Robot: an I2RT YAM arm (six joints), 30 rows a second.
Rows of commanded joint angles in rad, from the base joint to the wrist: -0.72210 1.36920 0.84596 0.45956 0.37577 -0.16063; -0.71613 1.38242 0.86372 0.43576 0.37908 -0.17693; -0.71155 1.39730 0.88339 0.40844 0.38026 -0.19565; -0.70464 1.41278 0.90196 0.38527 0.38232 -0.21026; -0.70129 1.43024 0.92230 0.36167 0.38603 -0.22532; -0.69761 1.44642 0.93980 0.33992 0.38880 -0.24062; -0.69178 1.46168 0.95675 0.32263 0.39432 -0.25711; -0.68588 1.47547 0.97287 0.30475 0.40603 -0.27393
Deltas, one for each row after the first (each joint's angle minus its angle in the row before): 0.00597 0.01322 0.01776 -0.02380 0.00331 -0.01630; 0.00458 0.01488 0.01967 -0.02732 0.00118 -0.01872; 0.00691 0.01548 0.01857 -0.02317 0.00206 -0.01461; 0.00335 0.01746 0.02034 -0.02360 0.00371 -0.01506; 0.00368 0.01618 0.01750 -0.02175 0.00277 -0.01530; 0.00583 0.01526 0.01695 -0.01729 0.00552 -0.01649; 0.00590 0.01379 0.01612 -0.01788 0.01171 -0.01682
